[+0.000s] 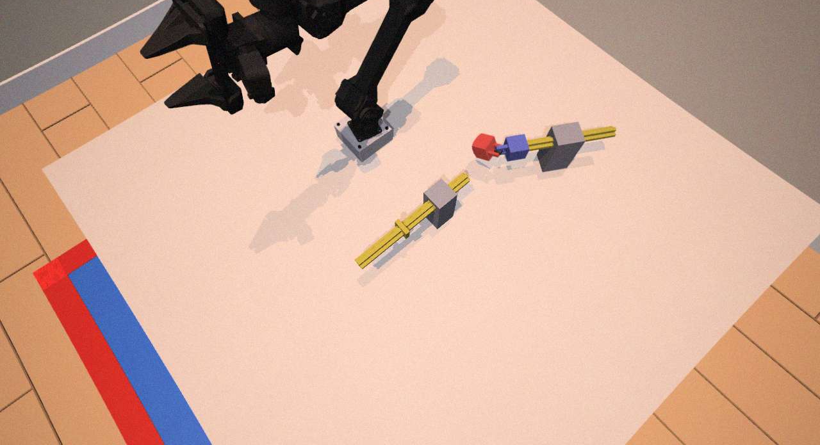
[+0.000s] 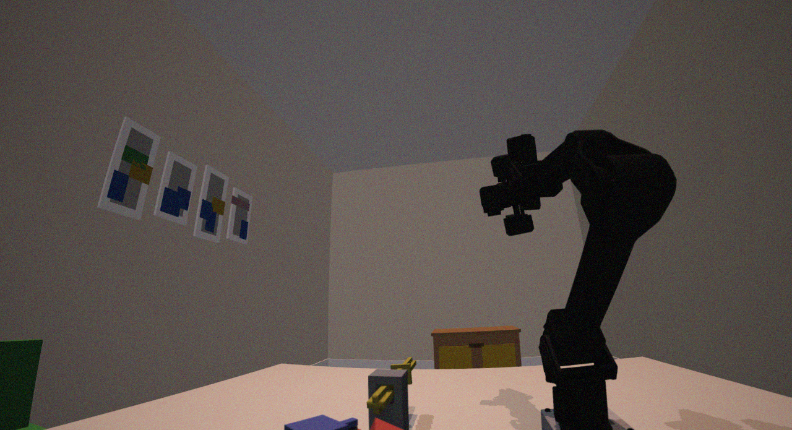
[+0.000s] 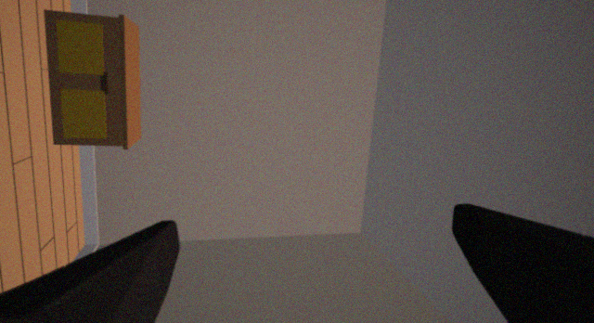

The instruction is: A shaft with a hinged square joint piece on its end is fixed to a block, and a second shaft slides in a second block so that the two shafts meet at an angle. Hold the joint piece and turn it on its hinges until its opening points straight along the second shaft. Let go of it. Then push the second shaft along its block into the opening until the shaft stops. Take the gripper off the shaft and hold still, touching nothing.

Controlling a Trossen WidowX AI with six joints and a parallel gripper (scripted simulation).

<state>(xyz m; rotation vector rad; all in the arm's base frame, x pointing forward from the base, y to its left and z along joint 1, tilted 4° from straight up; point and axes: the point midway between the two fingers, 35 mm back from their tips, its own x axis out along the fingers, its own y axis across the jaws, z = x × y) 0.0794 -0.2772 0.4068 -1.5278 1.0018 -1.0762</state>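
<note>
Now: the red joint piece 13 cm ahead of my gripper tip, 49 cm to the left of it and 40 cm below it.
</note>
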